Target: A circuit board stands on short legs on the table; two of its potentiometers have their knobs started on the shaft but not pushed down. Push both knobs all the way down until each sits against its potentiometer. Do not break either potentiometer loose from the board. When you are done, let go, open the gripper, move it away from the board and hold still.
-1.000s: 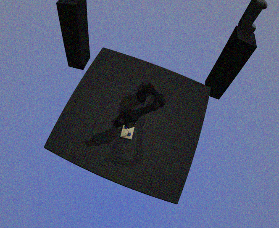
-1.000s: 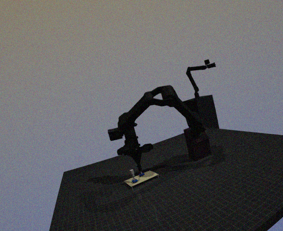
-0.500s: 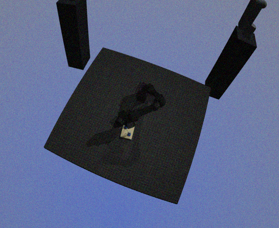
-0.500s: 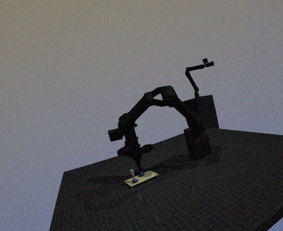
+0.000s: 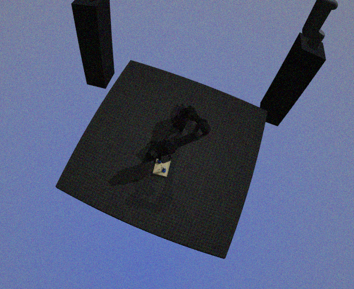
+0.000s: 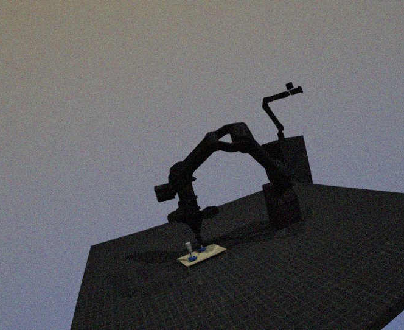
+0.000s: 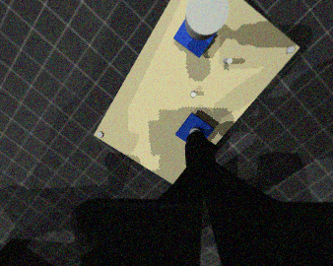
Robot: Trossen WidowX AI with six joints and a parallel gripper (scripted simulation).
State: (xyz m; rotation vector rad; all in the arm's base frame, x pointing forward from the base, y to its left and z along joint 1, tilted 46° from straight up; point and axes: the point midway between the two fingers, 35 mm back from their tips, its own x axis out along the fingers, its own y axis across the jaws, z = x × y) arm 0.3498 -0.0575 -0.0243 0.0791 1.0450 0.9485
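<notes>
My gripper tip is 2 cm above the dark knob. From my gripper tip the other things lie so: potentiometer 6 cm ahead, 5 cm to the left, 3 cm below.
</notes>
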